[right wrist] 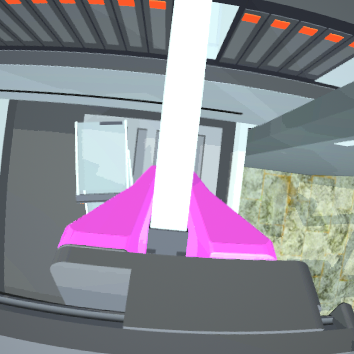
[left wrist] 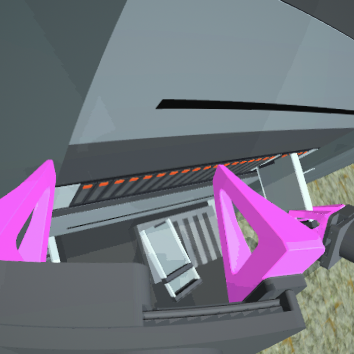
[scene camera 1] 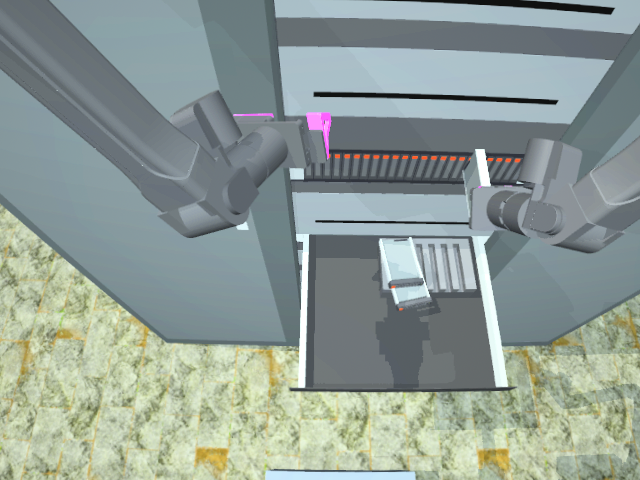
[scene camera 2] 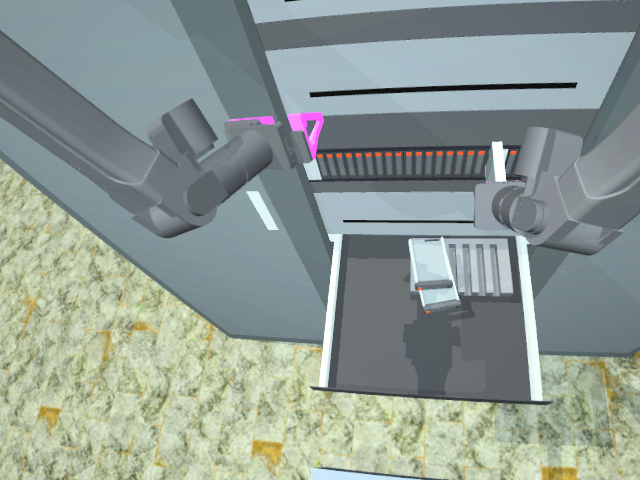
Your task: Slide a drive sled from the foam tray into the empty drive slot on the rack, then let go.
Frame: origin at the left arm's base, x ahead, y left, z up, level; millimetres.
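Seen in the pictures: left gripper, fingertip midpoint: (left wrist: pixel 136 169) (scene camera 1: pixel 300 117) (scene camera 2: pixel 296 118); right gripper, fingertip midpoint: (right wrist: pixel 170 175) (left wrist: pixel 290 212) (scene camera 1: pixel 480 203).
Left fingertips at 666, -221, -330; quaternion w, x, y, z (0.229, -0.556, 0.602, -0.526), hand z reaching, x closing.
Offsets run from my left fingertips to a thing's top centre, as dx, dy, dz. "*": to the spot under its first point.
A white drive sled @(-30, -312, -93) (scene camera 1: pixel 481 167) (scene camera 2: pixel 497 161) (right wrist: pixel 182 115) stands on edge in my right gripper (left wrist: pixel 320 216) (right wrist: pixel 170 175), which is shut on its near end. Its far part overlaps the drive row; I cannot tell if it enters the slot. The empty drive slot @(* +49, -339, -180) (right wrist: pixel 223 31) shows as a pale gap beside the sled in the right wrist view. My left gripper (scene camera 1: pixel 286 121) (left wrist: pixel 136 169) is open and empty, up at the left edge of the rack. The grey foam tray @(-47, -282, -416) (scene camera 1: pixel 470 258) (scene camera 2: pixel 506 263) lies below, in the open drawer.
Two overlapping pale sleds @(-54, -215, -383) (scene camera 1: pixel 403 260) (scene camera 2: pixel 431 263) (left wrist: pixel 167 247) (right wrist: pixel 101 160) lie askew at the foam tray's left. The drive row @(+45, -144, -116) (scene camera 1: pixel 392 167) (scene camera 2: pixel 403 165) has orange tabs. The open drawer @(* -180, +3, -439) (scene camera 1: pixel 303 320) (scene camera 2: pixel 329 330) juts out below it. Cabinet panels (scene camera 1: pixel 217 289) flank the rack.
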